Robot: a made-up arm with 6 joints. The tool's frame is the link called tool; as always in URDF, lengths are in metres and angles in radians. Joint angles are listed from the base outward. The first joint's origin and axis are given. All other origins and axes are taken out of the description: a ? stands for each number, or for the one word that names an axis. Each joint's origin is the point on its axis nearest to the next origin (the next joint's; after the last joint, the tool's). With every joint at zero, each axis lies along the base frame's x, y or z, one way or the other. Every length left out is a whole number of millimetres.
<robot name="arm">
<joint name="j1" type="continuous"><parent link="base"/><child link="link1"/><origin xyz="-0.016 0.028 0.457"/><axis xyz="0 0 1"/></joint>
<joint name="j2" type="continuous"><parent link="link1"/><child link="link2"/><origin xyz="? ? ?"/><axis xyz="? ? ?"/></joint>
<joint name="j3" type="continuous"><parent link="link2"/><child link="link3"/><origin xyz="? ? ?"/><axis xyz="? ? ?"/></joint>
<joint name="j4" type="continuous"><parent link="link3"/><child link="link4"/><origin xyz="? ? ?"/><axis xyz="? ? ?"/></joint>
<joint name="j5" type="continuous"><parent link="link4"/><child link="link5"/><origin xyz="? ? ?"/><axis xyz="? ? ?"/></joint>
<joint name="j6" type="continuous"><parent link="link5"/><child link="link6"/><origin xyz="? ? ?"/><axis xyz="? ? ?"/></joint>
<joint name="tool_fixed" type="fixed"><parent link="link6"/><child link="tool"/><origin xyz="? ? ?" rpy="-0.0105 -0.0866 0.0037"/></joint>
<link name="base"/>
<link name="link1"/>
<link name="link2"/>
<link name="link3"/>
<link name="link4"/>
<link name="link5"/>
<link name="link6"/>
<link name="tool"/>
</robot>
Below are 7 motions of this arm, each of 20 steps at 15 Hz.
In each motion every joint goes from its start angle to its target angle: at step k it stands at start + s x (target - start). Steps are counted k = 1, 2, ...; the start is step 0. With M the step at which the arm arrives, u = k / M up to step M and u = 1 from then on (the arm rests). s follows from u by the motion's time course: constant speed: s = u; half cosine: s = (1 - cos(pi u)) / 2; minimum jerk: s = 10 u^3 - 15 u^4 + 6 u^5.
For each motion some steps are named. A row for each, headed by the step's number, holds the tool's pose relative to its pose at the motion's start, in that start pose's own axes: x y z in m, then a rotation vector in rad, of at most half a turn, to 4 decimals.
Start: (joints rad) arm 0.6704 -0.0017 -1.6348 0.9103 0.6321 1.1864
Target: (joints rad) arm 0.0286 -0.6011 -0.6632 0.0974 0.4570 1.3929
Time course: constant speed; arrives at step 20
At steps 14, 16, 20:
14: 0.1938 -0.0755 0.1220 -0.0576 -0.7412 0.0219
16: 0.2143 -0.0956 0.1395 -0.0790 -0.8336 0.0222
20: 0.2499 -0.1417 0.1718 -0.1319 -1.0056 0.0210

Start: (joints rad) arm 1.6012 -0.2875 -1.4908 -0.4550 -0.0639 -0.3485
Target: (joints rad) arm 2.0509 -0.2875 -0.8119 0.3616 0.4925 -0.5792
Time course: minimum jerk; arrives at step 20
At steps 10, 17, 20:
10: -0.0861 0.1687 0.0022 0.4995 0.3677 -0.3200
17: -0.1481 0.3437 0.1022 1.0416 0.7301 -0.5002
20: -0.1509 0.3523 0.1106 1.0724 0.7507 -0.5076

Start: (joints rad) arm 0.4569 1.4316 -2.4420 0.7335 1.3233 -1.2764
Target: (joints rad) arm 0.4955 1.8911 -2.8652 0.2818 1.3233 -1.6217
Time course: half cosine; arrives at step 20
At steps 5, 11, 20:
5: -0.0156 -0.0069 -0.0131 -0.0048 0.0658 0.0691
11: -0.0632 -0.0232 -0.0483 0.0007 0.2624 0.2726
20: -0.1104 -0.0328 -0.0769 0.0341 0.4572 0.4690

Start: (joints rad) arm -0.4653 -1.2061 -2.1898 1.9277 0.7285 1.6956
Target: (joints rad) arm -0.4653 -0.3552 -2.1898 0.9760 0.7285 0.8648
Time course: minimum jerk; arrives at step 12
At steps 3, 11, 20:
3: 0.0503 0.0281 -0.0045 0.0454 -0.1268 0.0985
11: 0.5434 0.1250 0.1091 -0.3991 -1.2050 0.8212
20: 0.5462 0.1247 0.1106 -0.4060 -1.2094 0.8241

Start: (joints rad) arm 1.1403 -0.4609 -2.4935 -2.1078 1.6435 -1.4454
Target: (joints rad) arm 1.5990 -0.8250 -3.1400 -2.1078 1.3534 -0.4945
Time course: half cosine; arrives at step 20
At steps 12, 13, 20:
12: -0.1722 0.1185 -0.1960 0.2053 -0.1789 -1.1857
13: -0.1805 0.1403 -0.2215 0.2468 -0.1768 -1.3116
20: -0.1904 0.2352 -0.3158 0.4290 -0.1133 -1.7669

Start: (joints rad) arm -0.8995 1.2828 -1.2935 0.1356 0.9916 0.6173
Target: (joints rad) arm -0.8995 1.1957 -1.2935 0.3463 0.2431 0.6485
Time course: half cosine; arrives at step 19
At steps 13, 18, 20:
13: 0.0617 0.0285 0.1218 0.4590 -0.4505 -0.1854
18: 0.0725 0.0242 0.1613 0.5817 -0.5809 -0.2493
20: 0.0728 0.0240 0.1626 0.5855 -0.5849 -0.2513

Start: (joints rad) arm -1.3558 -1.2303 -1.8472 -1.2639 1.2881 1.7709
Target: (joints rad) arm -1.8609 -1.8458 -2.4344 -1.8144 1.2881 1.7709
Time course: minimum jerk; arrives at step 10
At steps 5, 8, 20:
5: 0.3071 -0.0356 0.2096 0.2497 -0.6098 -0.4471
8: 0.4418 -0.2207 0.4859 0.4532 -1.0881 -0.8894
20: 0.4470 -0.2545 0.5209 0.4781 -1.1424 -0.9528

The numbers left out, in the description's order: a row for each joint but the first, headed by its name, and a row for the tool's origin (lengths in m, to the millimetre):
j2: xyz -0.017 0.012 0, axis 0 1 0
j3: xyz 0.057 0 0.209, axis 0 1 0
j4: xyz 0.044 0 -0.318, axis 0 0 -1
j5: xyz 0.01 0.015 0, axis 0 1 0
j6: xyz 0.12 0 -0.137, axis 0 0 -1
tool: xyz -0.023 0.014 0

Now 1 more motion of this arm.
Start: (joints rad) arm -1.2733 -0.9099 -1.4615 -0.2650 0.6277 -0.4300
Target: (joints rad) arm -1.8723 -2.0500 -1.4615 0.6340 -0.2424 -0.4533
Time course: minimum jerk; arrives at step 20
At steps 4, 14, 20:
4: 0.0174 -0.0215 0.0364 -0.0644 -0.0915 -0.0376
14: 0.0710 0.0758 0.6146 -0.7199 -1.5016 -0.1596
20: 0.0282 0.1698 0.6953 -0.7414 -1.8184 -0.1301

